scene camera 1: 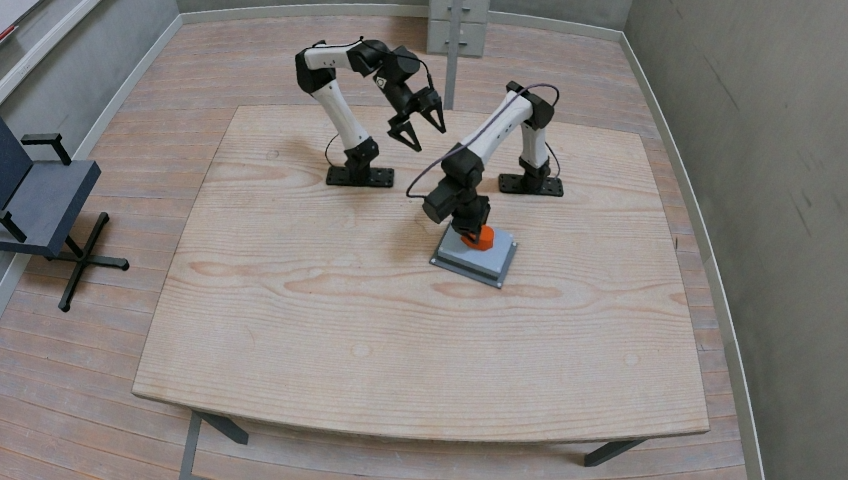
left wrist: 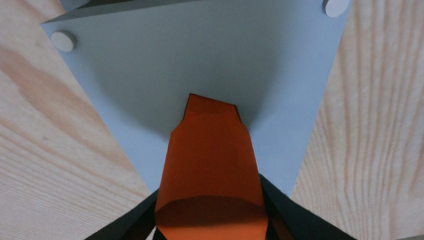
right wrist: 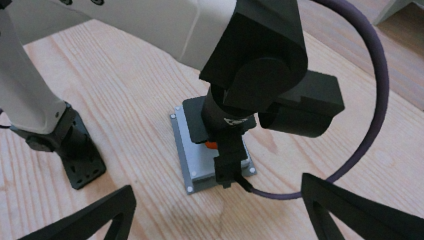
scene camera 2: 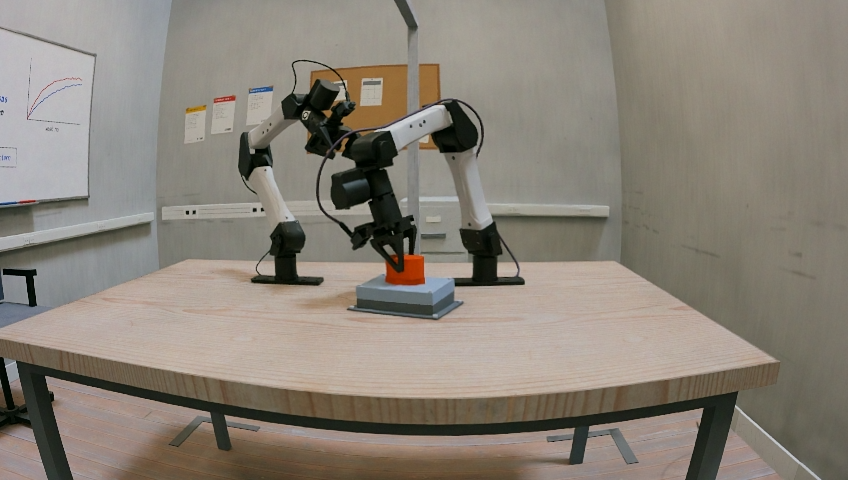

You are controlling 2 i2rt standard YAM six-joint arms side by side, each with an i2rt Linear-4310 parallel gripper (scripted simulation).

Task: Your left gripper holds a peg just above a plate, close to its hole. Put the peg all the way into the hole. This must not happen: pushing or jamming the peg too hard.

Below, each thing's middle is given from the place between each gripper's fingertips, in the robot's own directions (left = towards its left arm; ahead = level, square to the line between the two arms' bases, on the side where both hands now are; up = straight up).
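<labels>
From my left hand: orange peg (scene camera 2: 413, 274), 2 cm below; blue-grey plate (scene camera 2: 377, 289), 5 cm below.
From my right hand (scene camera 1: 432, 141): orange peg, 10 cm ahead, 13 cm to the left, 24 cm below; blue-grey plate, 10 cm ahead, 13 cm to the left, 28 cm below.
</labels>
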